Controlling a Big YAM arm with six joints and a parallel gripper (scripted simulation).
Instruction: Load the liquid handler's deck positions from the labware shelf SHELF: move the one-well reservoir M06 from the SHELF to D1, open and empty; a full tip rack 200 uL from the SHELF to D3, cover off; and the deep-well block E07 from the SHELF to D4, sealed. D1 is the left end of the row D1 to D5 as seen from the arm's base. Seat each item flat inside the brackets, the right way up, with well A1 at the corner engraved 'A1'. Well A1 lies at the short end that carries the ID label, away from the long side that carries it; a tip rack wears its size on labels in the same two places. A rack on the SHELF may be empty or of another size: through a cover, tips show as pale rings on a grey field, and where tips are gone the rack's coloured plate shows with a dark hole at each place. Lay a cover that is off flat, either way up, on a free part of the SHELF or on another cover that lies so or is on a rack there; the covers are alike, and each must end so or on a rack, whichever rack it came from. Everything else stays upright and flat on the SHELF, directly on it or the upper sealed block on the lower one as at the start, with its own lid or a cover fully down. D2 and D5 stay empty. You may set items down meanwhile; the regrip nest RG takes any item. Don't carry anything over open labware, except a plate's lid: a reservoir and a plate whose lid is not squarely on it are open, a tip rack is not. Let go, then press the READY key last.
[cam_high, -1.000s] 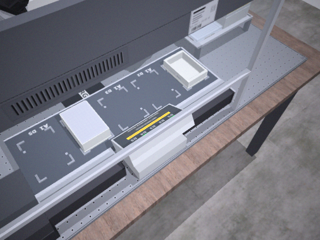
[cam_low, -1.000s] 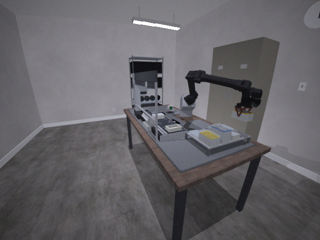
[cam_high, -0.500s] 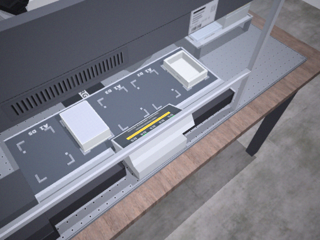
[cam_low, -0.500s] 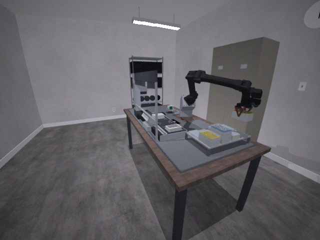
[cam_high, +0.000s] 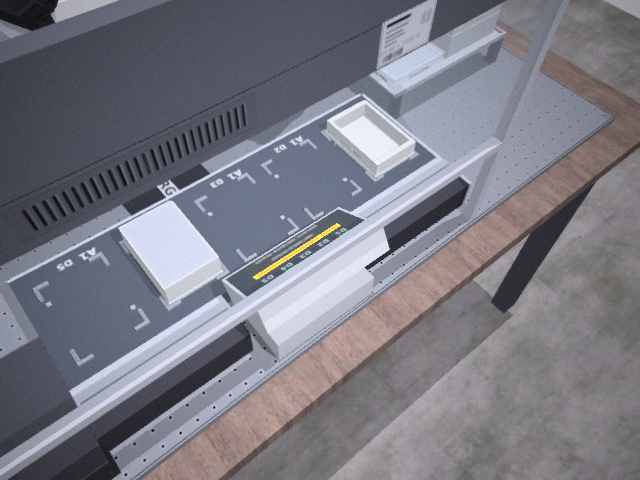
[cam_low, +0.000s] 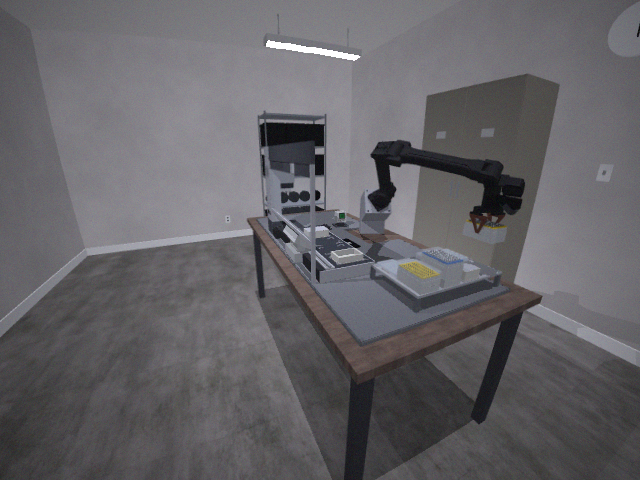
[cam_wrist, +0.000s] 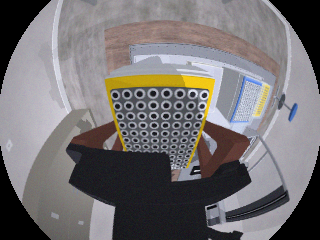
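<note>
My gripper is now 1 cm to the left of the yellow tip rack, 1 cm below it and 1 cm short of it. From my hand the other things lie so: clear flat plate (34 cm ahead, 16 cm below, 11 cm to the right); white one-well reservoir (47 cm ahead, 28 cm to the right, 17 cm below); shelf (17 cm below, 17 cm ahead, 5 cm to the right).
</note>
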